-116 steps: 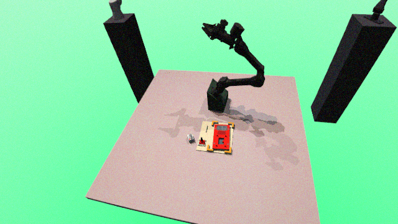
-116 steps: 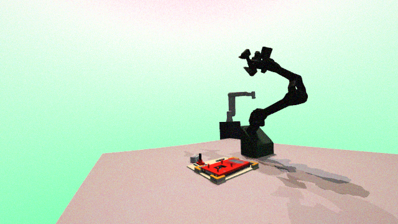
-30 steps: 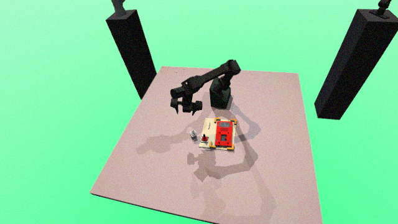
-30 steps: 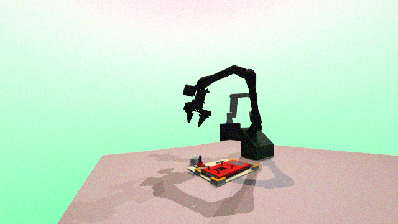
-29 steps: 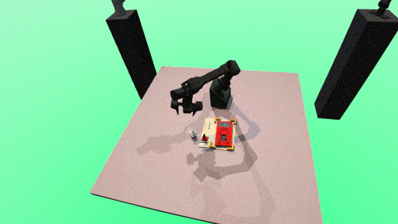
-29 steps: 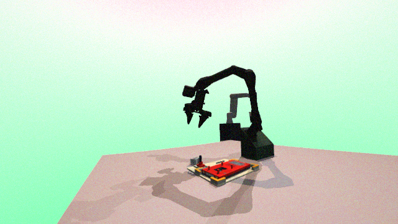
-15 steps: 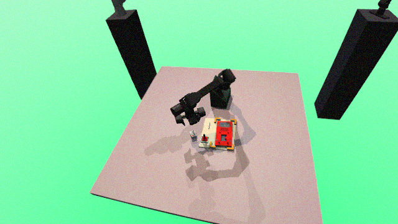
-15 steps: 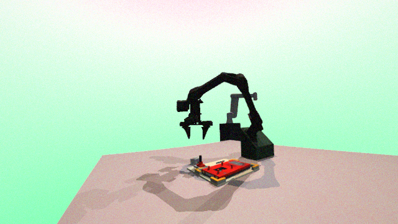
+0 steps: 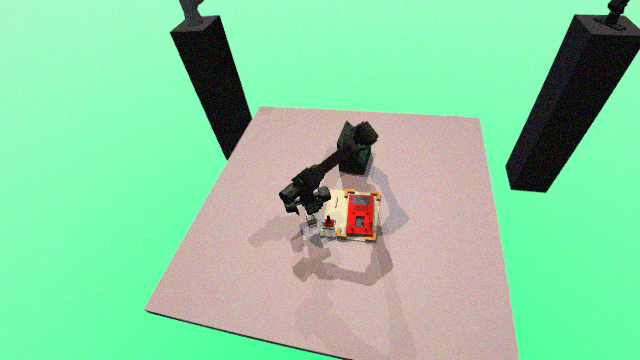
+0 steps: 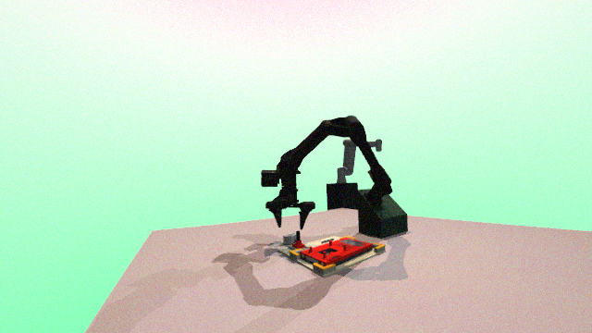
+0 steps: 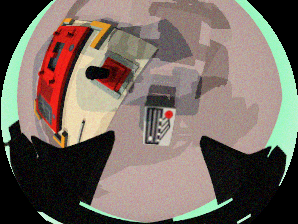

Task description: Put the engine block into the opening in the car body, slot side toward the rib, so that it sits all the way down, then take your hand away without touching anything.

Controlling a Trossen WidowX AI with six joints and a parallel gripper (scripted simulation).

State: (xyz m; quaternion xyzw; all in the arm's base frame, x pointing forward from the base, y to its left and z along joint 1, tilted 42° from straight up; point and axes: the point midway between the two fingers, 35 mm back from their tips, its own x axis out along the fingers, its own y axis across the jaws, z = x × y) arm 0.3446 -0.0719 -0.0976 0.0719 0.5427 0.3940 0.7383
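Right now the grey engine block is 4 cm below my gripper tip.
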